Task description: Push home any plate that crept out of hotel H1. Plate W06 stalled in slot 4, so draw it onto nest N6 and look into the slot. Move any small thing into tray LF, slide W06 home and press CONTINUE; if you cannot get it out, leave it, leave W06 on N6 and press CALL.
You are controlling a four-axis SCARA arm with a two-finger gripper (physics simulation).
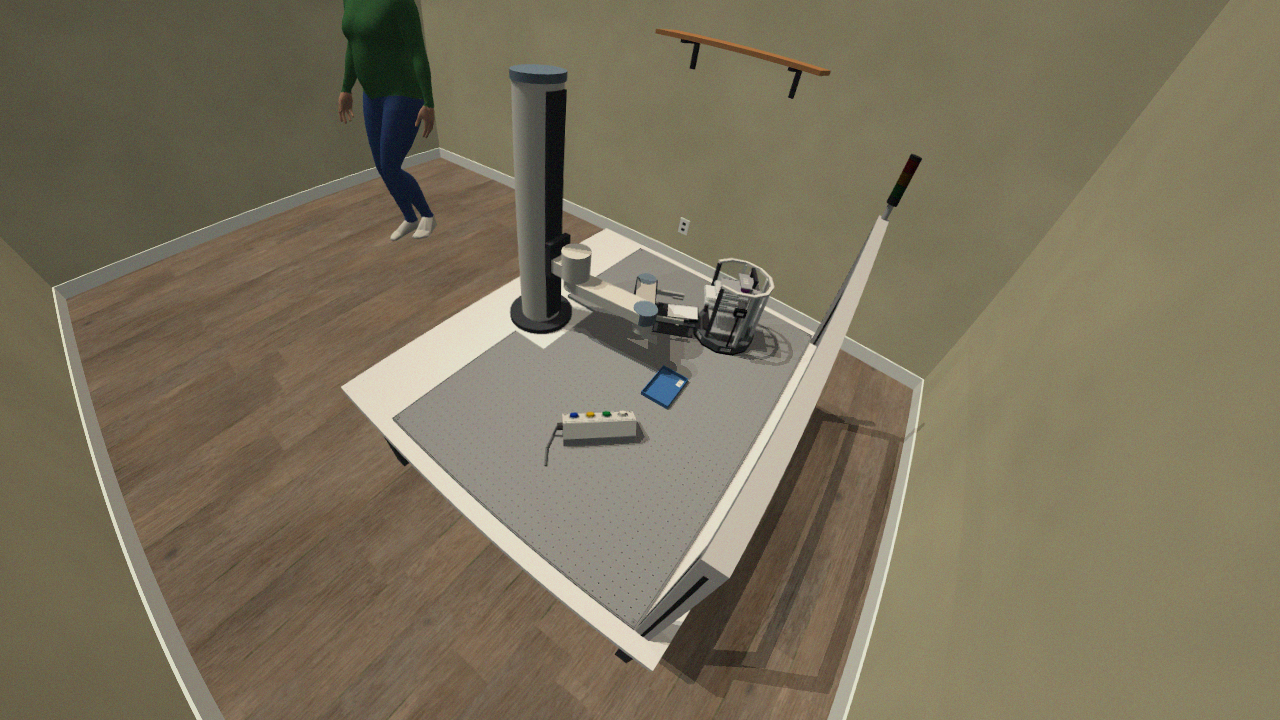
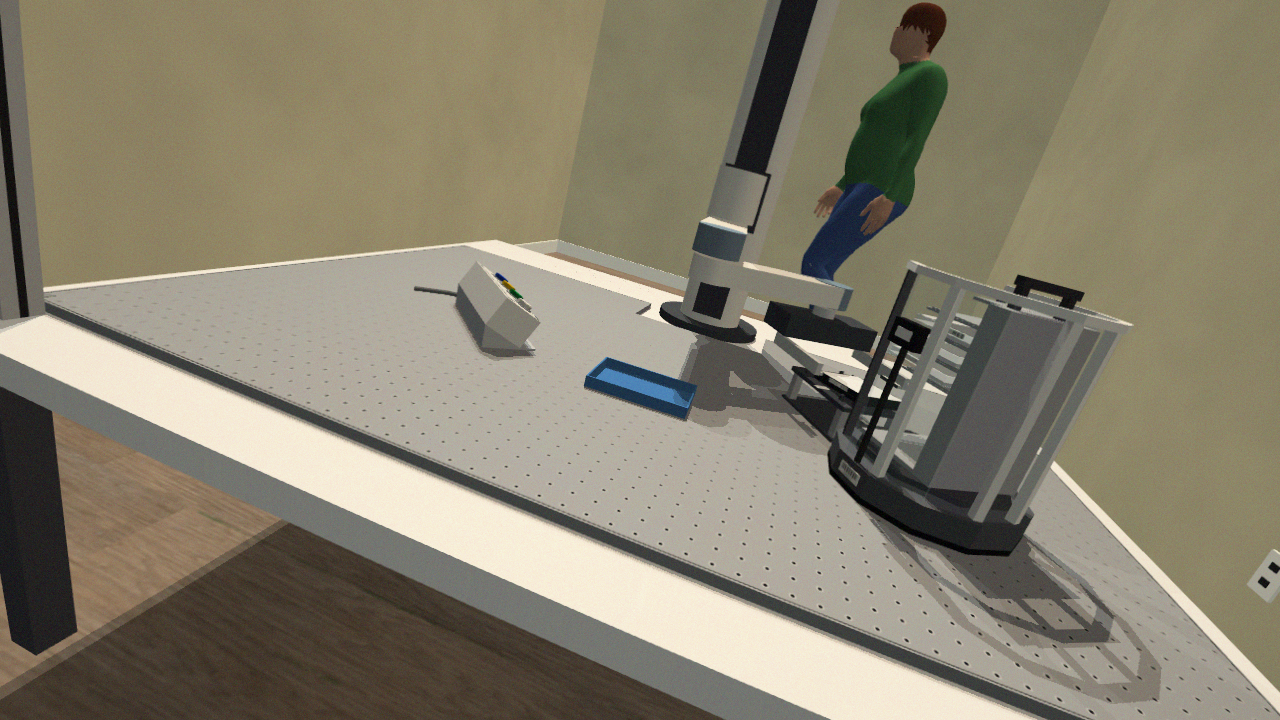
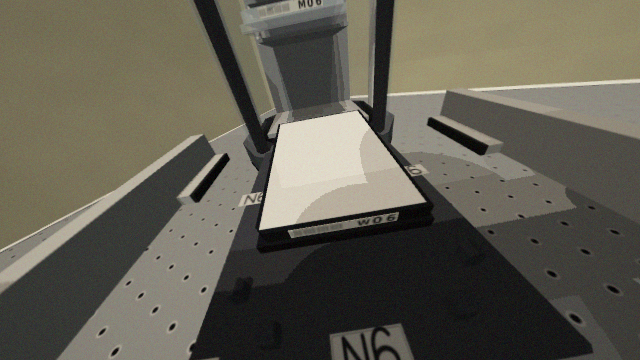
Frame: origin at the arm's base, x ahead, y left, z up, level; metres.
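Where they show: gripper, fingertip midpoint: (image 1: 683, 308) (image 2: 863, 377) (image 3: 324, 127); arm's base at its link origin: (image 1: 541, 313) (image 2: 706, 324).
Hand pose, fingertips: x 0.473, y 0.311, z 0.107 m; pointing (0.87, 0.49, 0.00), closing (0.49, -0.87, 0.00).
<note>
Each offset is from my fingertips to the top centre of the thing. Level surfaces: height alone.
Plate W06 @(dx -0.001, dy +0.001, dz -0.010 m) (image 3: 332, 165), white-topped with a black labelled edge, lies flat at the hotel end of black nest N6 @(dx -0.025, dy -0.013, dz -0.025 m) (image 3: 400, 280). Its far edge is near the posts of hotel H1 (image 1: 726, 345) (image 2: 939, 517); I cannot tell whether it reaches in. My gripper (image 1: 685, 313) (image 3: 324, 127) is open and empty, its fingers standing apart on either side of W06 without touching it. A labelled plate, M06 @(dx +0.115, dy +0.069, dz +0.079 m) (image 3: 300, 7), sits higher in the hotel. The inside of slot 4 is not clear, and I see no small loose thing. Blue tray LF @(dx +0.130, dy -0.317, dz -0.077 m) (image 1: 655, 399) (image 2: 635, 400) lies on the table.
A white button box @(dx +0.066, dy -0.614, dz -0.011 m) (image 1: 598, 428) (image 2: 492, 310) with blue, yellow, green and white buttons and a cable stands beyond the tray. A long white panel @(dz +0.513 m) (image 1: 805, 402) edges the table, with a signal tower (image 1: 904, 180) at its far end. A person (image 1: 384, 53) (image 2: 899, 116) stands behind the arm.
</note>
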